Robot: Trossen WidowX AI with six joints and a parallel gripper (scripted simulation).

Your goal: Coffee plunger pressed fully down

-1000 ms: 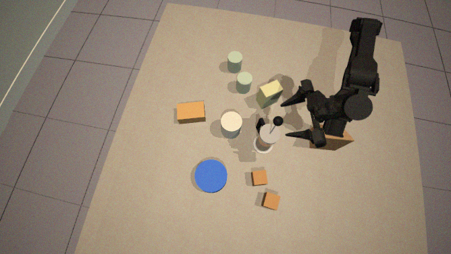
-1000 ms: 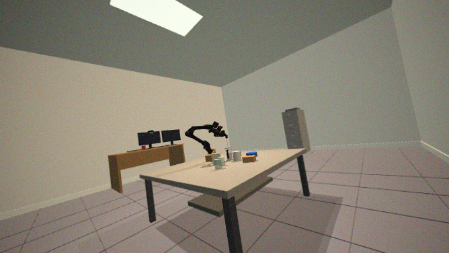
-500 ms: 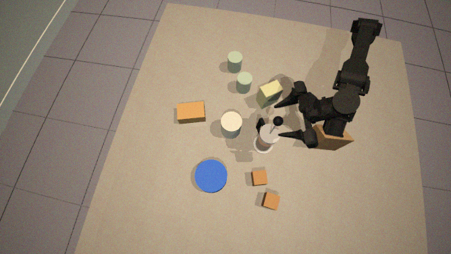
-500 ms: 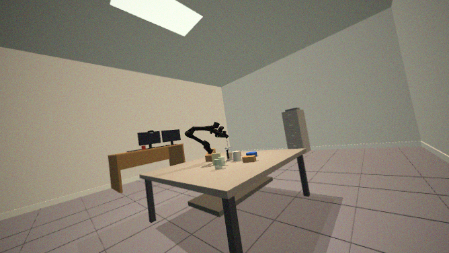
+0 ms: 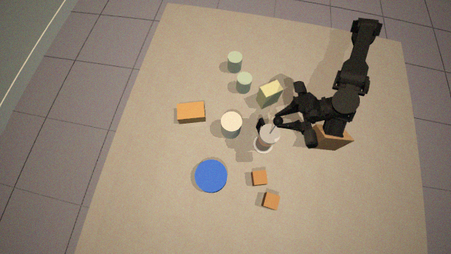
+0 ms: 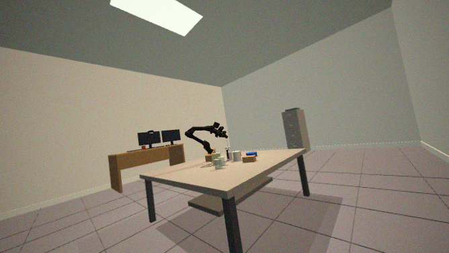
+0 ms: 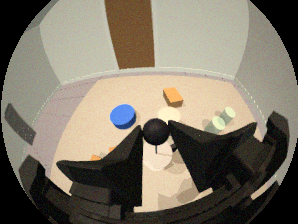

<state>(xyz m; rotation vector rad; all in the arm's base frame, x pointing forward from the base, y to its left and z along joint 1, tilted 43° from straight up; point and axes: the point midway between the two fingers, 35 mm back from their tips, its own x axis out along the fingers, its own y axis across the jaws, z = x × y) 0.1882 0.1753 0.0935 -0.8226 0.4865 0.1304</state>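
Right now the coffee press is 2 cm to the right of my gripper tip and 13 cm below it. Also, from my gripper tip: yellow-green block 1 cm ahead, 20 cm to the right, 20 cm below; then blue disc 16 cm ahead, 18 cm to the left, 23 cm below; then orange box 31 cm ahead, 5 cm to the right, 23 cm below.
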